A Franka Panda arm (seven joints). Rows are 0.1 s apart.
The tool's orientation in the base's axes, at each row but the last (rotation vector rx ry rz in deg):
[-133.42, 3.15, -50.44]
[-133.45, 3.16, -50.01]
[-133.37, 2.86, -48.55]
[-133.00, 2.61, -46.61]
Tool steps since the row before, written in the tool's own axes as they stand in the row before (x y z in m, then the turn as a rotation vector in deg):
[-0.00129, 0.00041, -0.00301, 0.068, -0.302, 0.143]
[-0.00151, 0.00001, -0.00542, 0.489, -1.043, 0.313]
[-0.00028, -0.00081, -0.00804, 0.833, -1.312, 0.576]
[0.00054, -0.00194, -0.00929, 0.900, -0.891, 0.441]
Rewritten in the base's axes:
[-0.00275, -0.00167, 0.00073, 0.086, 0.302, 0.133]
[-0.00444, -0.00264, 0.00223, 0.386, 0.878, 0.710]
[-0.00508, -0.00385, 0.00497, 0.764, 1.155, 0.911]
[-0.00517, -0.00404, 0.00688, 0.816, 0.733, 0.771]

